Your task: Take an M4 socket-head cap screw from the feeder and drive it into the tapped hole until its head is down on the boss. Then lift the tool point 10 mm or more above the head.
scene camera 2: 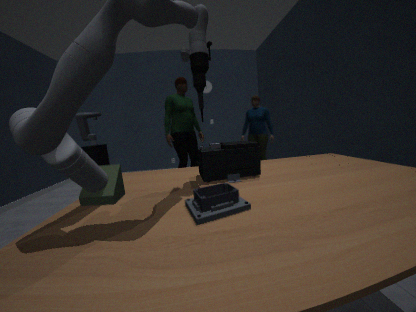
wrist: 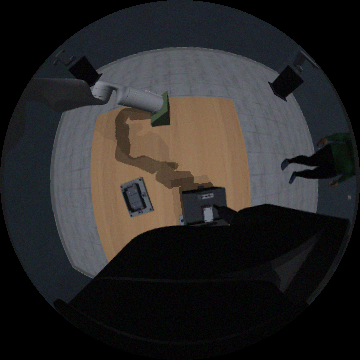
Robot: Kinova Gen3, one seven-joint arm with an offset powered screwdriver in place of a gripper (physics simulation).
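Note:
The black screw feeder (scene camera 2: 230, 164) (wrist: 192, 206) stands on the table, with a light plate on its top. The screwdriver (scene camera 2: 202, 120) (wrist: 216, 207) points down, with its tip high above the feeder's left part in the scene view. In the wrist view its tip overlaps the feeder's top beside the light plate. Whether a screw sits on the bit is too small and dark to tell. The dark open-topped housing (scene camera 2: 216, 199) (wrist: 134, 196) sits on a grey base plate (scene camera 2: 205, 217) (wrist: 147, 211), apart from the tip. The tapped hole and boss cannot be made out.
The arm's base stands on a green block (scene camera 2: 116, 185) (wrist: 162, 117) at the table's edge. A small grey piece (scene camera 2: 233, 177) is at the feeder's foot. Two people, in green (scene camera 2: 181, 114) and blue (scene camera 2: 257, 119), stand beyond the wooden table (scene camera 2: 300, 215) (wrist: 210, 145).

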